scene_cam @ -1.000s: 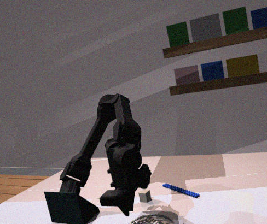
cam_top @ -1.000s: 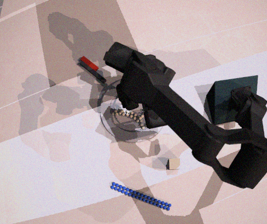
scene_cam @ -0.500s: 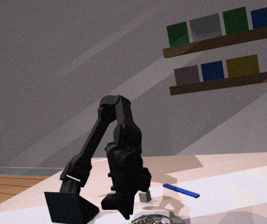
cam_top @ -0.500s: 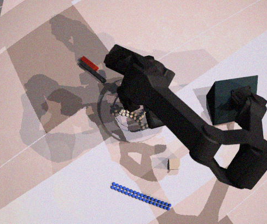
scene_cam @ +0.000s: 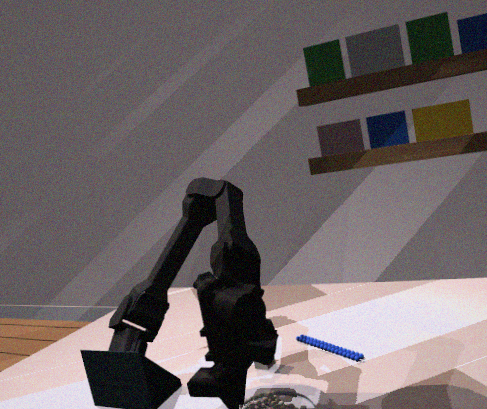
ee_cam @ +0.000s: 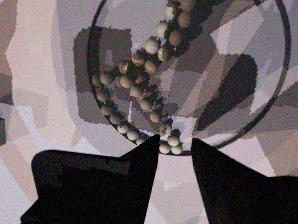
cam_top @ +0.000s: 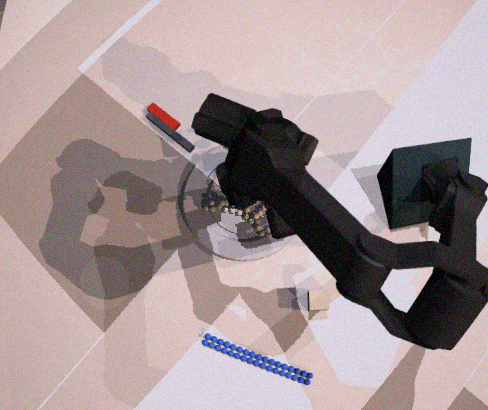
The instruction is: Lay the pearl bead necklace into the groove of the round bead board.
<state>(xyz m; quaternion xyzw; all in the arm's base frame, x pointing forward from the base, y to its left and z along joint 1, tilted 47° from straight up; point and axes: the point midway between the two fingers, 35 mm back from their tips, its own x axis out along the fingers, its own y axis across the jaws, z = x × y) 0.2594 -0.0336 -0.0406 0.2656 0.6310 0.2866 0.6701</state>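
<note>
My gripper tip is 5 cm short of the round bead board and 1 cm above it. The rest, counted from my gripper tip: small beige cube 19 cm to the left, 3 cm behind; grey block 16 cm to the right, 16 cm ahead, 2 cm below.
</note>
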